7 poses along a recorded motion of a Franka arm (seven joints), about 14 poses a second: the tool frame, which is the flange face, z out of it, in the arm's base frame.
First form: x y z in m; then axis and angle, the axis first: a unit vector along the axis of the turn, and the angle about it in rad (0 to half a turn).
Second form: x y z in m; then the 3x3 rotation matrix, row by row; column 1 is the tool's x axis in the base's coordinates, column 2 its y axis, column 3 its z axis. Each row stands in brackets. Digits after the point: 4 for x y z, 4 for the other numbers.
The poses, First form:
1: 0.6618 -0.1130 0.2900 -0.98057 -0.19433 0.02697 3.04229
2: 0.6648 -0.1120 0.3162 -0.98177 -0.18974 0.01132 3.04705
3: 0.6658 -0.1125 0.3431 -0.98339 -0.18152 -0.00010 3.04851
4: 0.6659 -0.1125 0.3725 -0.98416 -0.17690 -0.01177 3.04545
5: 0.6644 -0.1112 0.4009 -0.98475 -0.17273 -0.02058 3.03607
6: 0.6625 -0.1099 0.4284 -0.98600 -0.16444 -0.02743 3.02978
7: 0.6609 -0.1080 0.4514 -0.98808 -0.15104 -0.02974 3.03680
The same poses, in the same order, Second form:
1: [0.6618 -0.1130 0.2900], [[0.9232 0.3775 -0.0720], [0.3828 -0.9197 0.0868], [-0.0335 -0.1077 -0.9936]]
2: [0.6648 -0.1120 0.3162], [[0.9279 0.3707 -0.0401], [0.3728 -0.9237 0.0884], [-0.0043 -0.0970 -0.9953]]
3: [0.6658 -0.1125 0.3431], [[0.9342 0.3562 -0.0167], [0.3562 -0.9299 0.0914], [0.0171 -0.0914 -0.9957]]
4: [0.6659 -0.1125 0.3725], [[0.9373 0.3485 0.0061], [0.3463 -0.9329 0.0986], [0.0401 -0.0903 -0.9951]]
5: [0.6644 -0.1112 0.4009], [[0.9396 0.3414 0.0222], [0.3371 -0.9349 0.1108], [0.0586 -0.0966 -0.9936]]
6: [0.6625 -0.1099 0.4284], [[0.9446 0.3263 0.0356], [0.3202 -0.9398 0.1190], [0.0723 -0.1010 -0.9923]]
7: [0.6609 -0.1080 0.4514], [[0.9527 0.3008 0.0428], [0.2945 -0.9490 0.1123], [0.0744 -0.0944 -0.9928]]
